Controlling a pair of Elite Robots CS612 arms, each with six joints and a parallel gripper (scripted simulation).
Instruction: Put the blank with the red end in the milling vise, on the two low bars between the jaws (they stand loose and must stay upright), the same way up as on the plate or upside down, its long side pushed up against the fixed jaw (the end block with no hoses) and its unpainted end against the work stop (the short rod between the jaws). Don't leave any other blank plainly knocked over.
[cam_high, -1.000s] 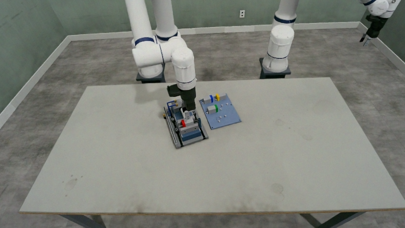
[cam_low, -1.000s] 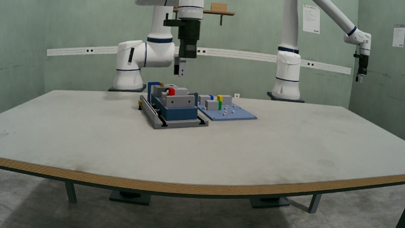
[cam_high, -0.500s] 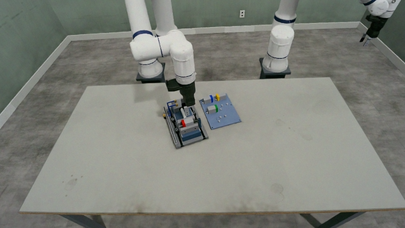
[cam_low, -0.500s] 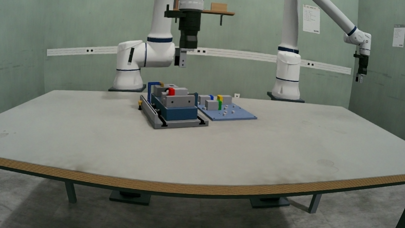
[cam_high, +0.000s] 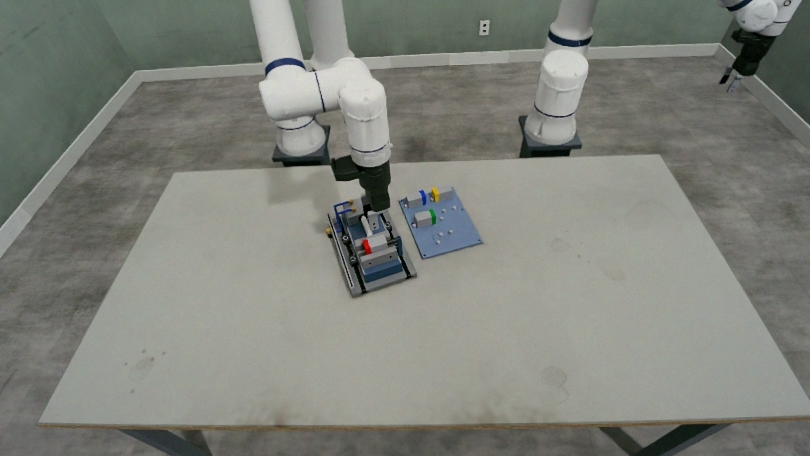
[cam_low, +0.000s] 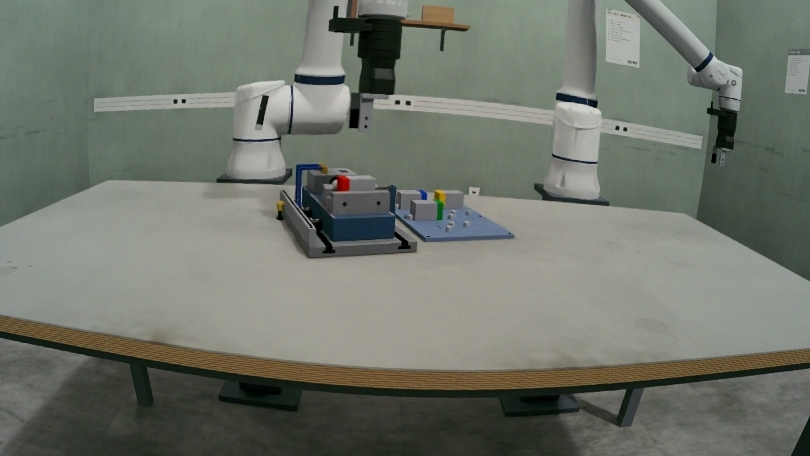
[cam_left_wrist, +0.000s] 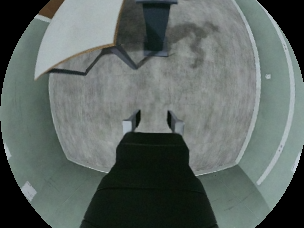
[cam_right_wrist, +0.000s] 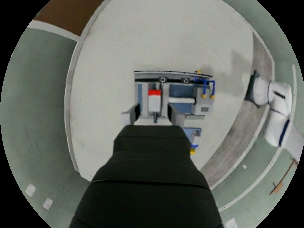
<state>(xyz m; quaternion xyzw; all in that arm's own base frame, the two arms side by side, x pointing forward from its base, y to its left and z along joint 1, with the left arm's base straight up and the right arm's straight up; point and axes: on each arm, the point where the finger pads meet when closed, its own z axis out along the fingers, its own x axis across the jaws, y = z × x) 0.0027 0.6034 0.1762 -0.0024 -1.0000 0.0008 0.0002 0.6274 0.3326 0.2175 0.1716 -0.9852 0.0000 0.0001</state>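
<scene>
My right gripper is now 120 mm above the red-ended blank. From my right hand the other things lie so: fixed jaw: 20 mm ahead, 10 mm to the left, 140 mm below; work stop: 20 mm behind, 40 mm to the left, 130 mm below; moving jaw: 30 mm behind, 10 mm to the right, 140 mm below.
</scene>
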